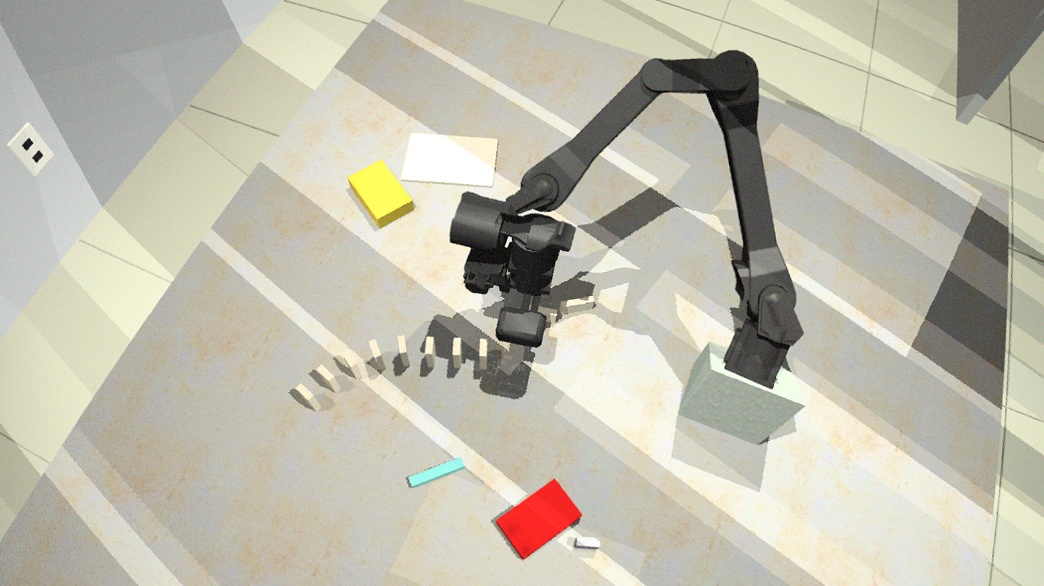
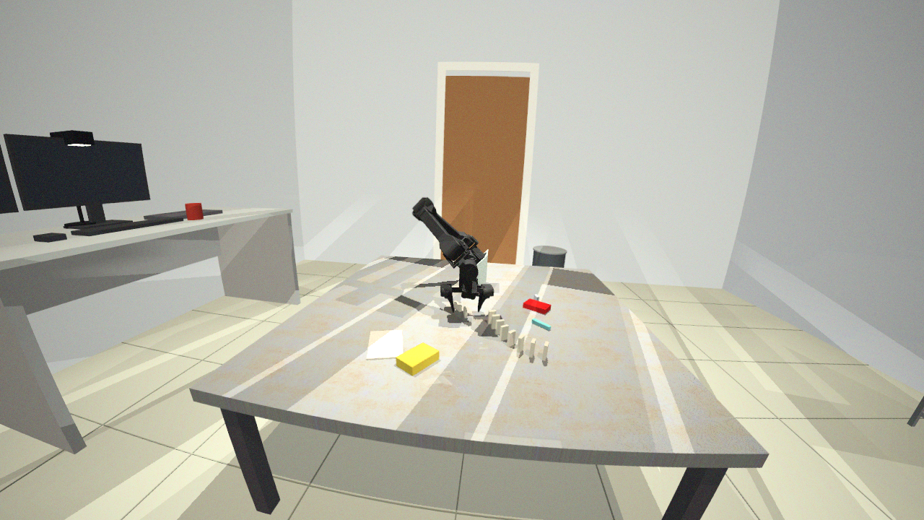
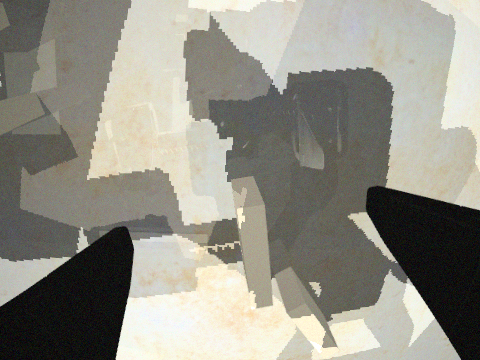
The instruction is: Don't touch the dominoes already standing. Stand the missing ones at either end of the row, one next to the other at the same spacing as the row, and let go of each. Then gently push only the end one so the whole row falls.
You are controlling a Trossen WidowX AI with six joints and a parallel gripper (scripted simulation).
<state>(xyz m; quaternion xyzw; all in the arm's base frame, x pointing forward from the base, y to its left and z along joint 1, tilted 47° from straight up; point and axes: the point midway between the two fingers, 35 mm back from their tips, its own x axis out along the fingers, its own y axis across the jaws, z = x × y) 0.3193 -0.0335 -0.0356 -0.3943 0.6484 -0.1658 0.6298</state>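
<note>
The white sheet is 26 cm ahead of my gripper tip, 19 cm to the right of it and 2 cm below it. Also, from my gripper tip: red block 26 cm to the left, 16 cm behind, 1 cm below; yellow block 31 cm ahead, 7 cm to the right, 1 cm below; cyan bar 27 cm to the left, 2 cm below, 1 cm behind.
</note>
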